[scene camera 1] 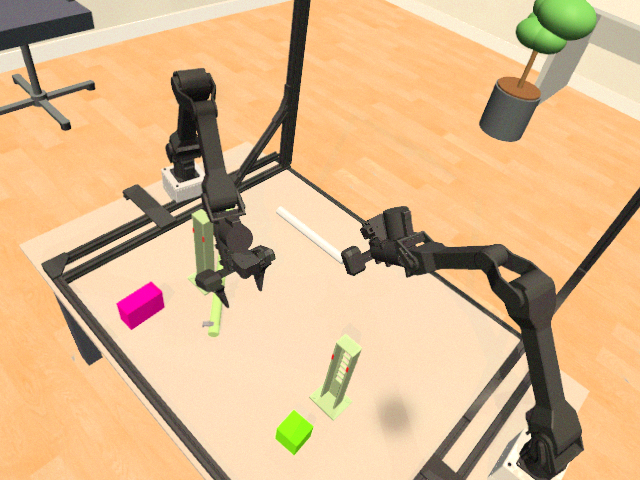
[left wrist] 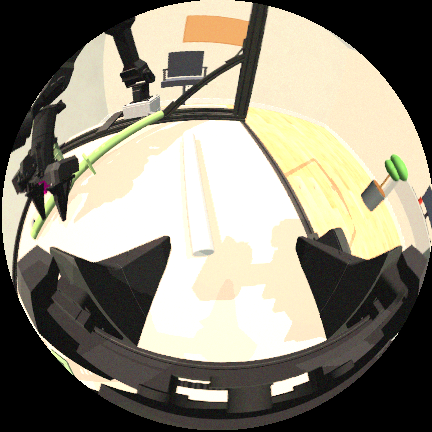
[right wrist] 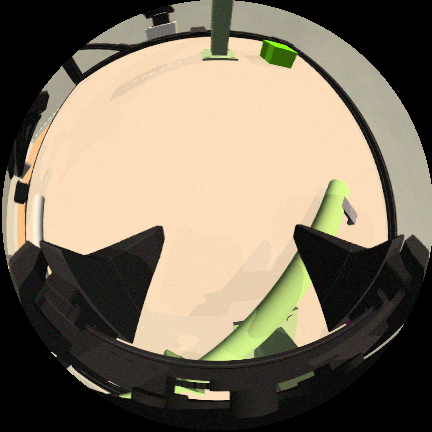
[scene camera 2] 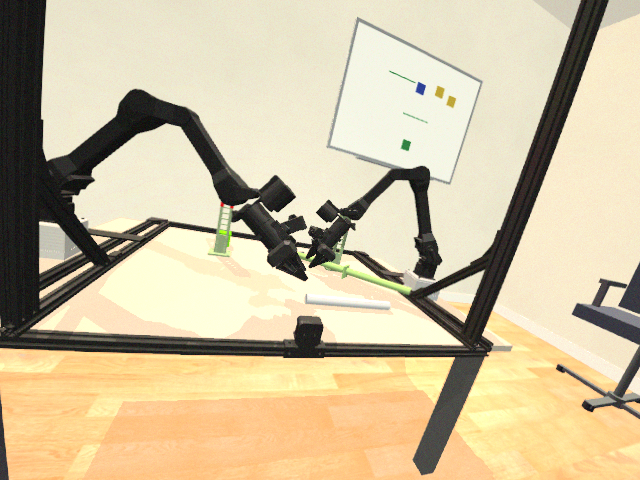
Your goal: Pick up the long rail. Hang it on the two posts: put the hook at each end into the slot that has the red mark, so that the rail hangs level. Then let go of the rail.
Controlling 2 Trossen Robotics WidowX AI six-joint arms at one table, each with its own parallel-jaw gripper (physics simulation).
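Frame: origin at the left arm's base, x ahead, y left, z up, level; centimetres.
Seen in the pictures: left gripper, between the fingertips: [scene camera 1: 359, 243] [left wrist: 235, 243] [scene camera 2: 305, 275]; right gripper, between the fingertips: [scene camera 1: 244, 299] [left wrist: 52, 219] [right wrist: 231, 231] [scene camera 2: 307, 262]; left arm's base, origin of its link: [scene camera 1: 537, 463] [scene camera 2: 52, 219]; right arm's base, origin of its link: [scene camera 1: 184, 173] [left wrist: 141, 99] [scene camera 2: 423, 275].
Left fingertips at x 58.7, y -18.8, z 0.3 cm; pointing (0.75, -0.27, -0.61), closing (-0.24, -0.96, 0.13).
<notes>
Offsets run from my left fingertips to a thing's top centre. "spot": to the spot under its first point.
The long light-green rail {dy +24.0, dx +23.4, dz -3.6 cm} [scene camera 1: 215, 316] [scene camera 2: 377, 280] [left wrist: 112, 142] [right wrist: 280, 300] lies on the table, partly hidden by the right arm in scene camera 1. A grey hook {spot: dy +40.4, dx +10.2, dz -5.7 cm} [scene camera 1: 207, 323] [right wrist: 350, 210] shows at its near end. One green post {dy +31.8, dx +21.5, dz +13.6 cm} [scene camera 1: 204, 258] stands behind the right gripper; the other post {dy +33.2, dx -20.5, dz +13.6 cm} [scene camera 1: 330, 384] [scene camera 2: 222, 237] [right wrist: 220, 30] stands apart from it. Both have red marks. My right gripper [scene camera 1: 242, 297] [left wrist: 52, 219] [right wrist: 231, 231] is open and empty, above and beside the rail. My left gripper [left wrist: 235, 243] is open and empty, raised near the white rod; its fingertips are hidden in scene camera 1.
The white rod {dy +1.2, dx +14.6, dz -5.8 cm} [scene camera 1: 310, 235] [scene camera 2: 347, 301] [left wrist: 197, 200] [right wrist: 38, 220] lies near the table edge. A magenta block {dy +48.3, dx +23.6, dz -2.3 cm} [scene camera 1: 140, 304] lies left of the rail in scene camera 1. A bright green block {dy +44.6, dx -20.4, dz -3.3 cm} [scene camera 1: 294, 431] [right wrist: 279, 54] lies near the farther-right post. Black frame bars border the table.
</notes>
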